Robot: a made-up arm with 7 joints. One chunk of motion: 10 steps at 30 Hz.
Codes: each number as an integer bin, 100 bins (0 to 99) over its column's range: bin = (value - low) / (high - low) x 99, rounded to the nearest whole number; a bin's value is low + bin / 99 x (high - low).
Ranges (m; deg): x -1.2..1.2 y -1.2..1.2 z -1.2..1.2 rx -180..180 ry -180..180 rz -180..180
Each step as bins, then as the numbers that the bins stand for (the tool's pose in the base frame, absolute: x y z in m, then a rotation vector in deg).
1 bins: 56 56 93 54 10 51
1 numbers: 0.1576 0.1576 1.0545 16.36 -143.64 5.45
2 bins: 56 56 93 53 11 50
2 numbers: 0.1576 0.1576 1.0545 12.73 -140.00 1.82
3 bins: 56 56 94 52 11 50
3 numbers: 0.1576 0.1576 1.0788 9.09 -140.00 1.82
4 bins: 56 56 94 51 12 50
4 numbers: 0.1576 0.1576 1.0788 5.45 -136.36 1.82
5 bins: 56 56 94 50 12 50
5 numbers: 0.1576 0.1576 1.0788 1.82 -136.36 1.82
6 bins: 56 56 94 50 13 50
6 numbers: 0.1576 0.1576 1.0788 1.82 -132.73 1.82
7 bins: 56 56 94 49 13 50
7 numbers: 0.1576 0.1576 1.0788 -1.82 -132.73 1.82
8 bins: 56 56 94 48 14 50
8 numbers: 0.1576 0.1576 1.0788 -5.45 -129.09 1.82
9 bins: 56 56 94 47 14 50
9 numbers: 0.1576 0.1576 1.0788 -9.09 -129.09 1.82
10 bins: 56 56 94 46 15 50
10 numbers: 0.1576 0.1576 1.0788 -12.73 -125.45 1.82
